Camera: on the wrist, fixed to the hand. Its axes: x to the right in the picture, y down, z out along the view.
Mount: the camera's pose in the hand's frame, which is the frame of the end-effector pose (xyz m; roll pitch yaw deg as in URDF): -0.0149 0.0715 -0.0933 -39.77 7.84 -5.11
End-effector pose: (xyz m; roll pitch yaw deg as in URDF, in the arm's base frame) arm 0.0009 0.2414 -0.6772 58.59 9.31 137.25
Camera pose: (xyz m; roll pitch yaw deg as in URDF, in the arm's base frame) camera -0.0691 0.1469 -0.6626 20.16 17.70 141.49
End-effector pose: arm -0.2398 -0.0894 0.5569 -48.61 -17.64 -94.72
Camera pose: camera -0.2642 -0.1082 0.4425 -85.24 -16.03 -104.34
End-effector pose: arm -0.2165 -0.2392 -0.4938 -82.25 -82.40 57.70
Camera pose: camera -0.1034 -0.2152 -0.5196 -55.12 -80.82 -9.42
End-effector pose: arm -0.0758 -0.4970 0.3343 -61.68 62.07 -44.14
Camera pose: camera -0.1824 -0.4608 0.2973 -117.65 59.96 -63.02
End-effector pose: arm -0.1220 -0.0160 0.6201 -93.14 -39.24 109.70
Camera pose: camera -0.0408 0.0453 0.5593 -125.50 -44.28 99.13
